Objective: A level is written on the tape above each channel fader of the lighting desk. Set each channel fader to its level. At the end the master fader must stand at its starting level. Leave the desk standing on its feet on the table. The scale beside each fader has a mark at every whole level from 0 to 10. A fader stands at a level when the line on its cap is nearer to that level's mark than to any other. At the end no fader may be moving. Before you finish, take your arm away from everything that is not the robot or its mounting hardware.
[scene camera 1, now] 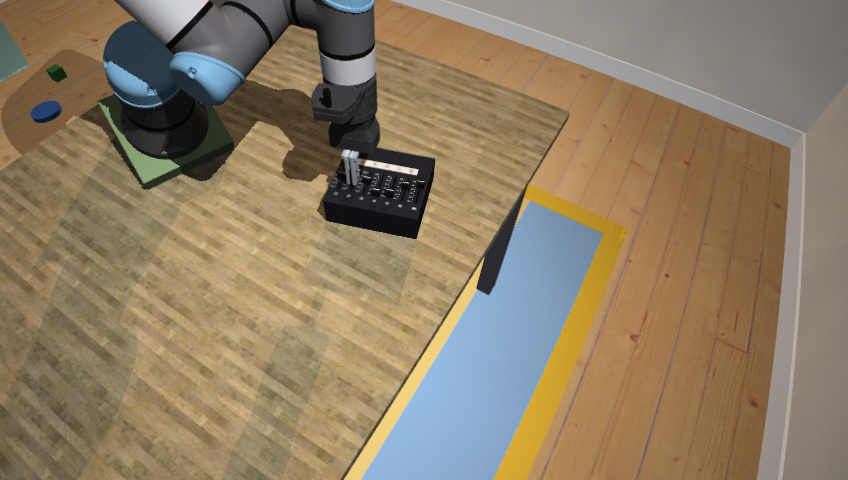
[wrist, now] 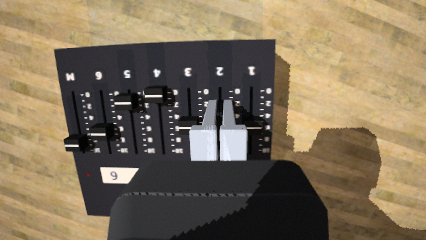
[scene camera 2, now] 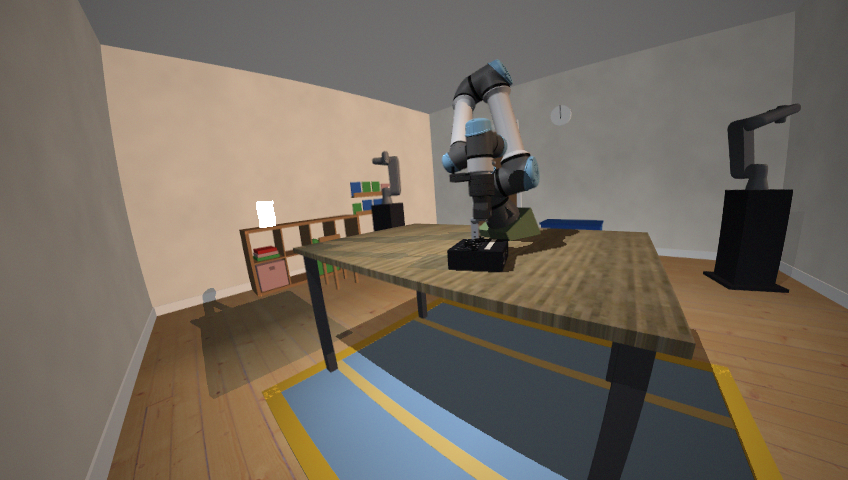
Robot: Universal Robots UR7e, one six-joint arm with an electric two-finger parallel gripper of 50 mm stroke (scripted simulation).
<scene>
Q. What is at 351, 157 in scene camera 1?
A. The gripper.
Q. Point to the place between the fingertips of the gripper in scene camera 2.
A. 475, 239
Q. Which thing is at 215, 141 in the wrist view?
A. The gripper.
</scene>
